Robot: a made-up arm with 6 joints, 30 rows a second.
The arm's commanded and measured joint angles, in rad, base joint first. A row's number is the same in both.
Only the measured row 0 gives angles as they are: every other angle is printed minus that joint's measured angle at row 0.
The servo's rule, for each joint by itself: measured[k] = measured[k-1] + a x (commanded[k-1-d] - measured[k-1]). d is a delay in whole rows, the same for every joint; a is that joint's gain. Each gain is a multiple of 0.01, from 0.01 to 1. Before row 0 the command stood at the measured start. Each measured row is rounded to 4 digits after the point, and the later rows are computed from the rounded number. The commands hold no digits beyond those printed.
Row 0, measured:
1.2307, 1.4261, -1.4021, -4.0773, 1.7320, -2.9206
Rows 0 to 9, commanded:
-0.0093, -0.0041, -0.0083, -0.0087, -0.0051, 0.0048
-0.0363, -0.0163, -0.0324, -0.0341, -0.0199, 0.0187
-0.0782, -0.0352, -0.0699, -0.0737, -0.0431, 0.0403
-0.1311, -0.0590, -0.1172, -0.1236, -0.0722, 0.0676
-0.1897, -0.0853, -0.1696, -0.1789, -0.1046, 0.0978
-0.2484, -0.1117, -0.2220, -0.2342, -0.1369, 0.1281
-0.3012, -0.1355, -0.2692, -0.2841, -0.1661, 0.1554
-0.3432, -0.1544, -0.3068, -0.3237, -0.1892, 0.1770
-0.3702, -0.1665, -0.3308, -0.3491, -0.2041, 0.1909
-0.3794, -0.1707, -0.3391, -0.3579, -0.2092, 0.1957
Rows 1 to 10, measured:
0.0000, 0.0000, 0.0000, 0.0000, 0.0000, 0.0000
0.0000, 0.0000, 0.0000, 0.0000, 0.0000, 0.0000
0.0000, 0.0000, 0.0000, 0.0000, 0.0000, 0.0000
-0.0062, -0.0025, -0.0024, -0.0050, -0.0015, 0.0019
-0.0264, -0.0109, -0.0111, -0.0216, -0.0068, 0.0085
-0.0611, -0.0257, -0.0282, -0.0513, -0.0173, 0.0209
-0.1080, -0.0460, -0.0540, -0.0925, -0.0332, 0.0391
-0.1627, -0.0700, -0.0875, -0.1417, -0.0539, 0.0620
-0.2201, -0.0954, -0.1265, -0.1944, -0.0780, 0.0878
-0.2744, -0.1199, -0.1679, -0.2455, -0.1035, 0.1142
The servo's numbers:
d 3
a 0.67 0.61 0.29 0.57 0.29 0.39

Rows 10 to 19, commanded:
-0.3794, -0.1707, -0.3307, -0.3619, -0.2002, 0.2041
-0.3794, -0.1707, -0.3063, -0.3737, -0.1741, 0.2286
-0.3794, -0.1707, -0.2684, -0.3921, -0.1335, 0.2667
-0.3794, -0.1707, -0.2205, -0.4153, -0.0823, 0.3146
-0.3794, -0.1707, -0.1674, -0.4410, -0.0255, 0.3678
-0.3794, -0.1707, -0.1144, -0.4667, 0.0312, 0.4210
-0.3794, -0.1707, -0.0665, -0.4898, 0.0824, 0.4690
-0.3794, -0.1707, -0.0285, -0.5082, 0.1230, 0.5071
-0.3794, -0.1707, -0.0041, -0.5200, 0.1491, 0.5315
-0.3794, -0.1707, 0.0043, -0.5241, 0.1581, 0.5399
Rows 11 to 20, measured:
-0.3205, -0.1409, -0.2082, -0.2901, -0.1284, 0.1387
-0.3538, -0.1565, -0.2438, -0.3237, -0.1504, 0.1591
-0.3710, -0.1652, -0.2714, -0.3432, -0.1675, 0.1734
-0.3766, -0.1686, -0.2886, -0.3539, -0.1770, 0.1854
-0.3785, -0.1699, -0.2937, -0.3652, -0.1762, 0.2022
-0.3791, -0.1704, -0.2864, -0.3805, -0.1638, 0.2274
-0.3793, -0.1706, -0.2673, -0.4003, -0.1402, 0.2614
-0.3794, -0.1707, -0.2383, -0.4235, -0.1069, 0.3029
-0.3794, -0.1707, -0.2024, -0.4481, -0.0669, 0.3490
-0.3794, -0.1707, -0.1630, -0.4719, -0.0236, 0.3958

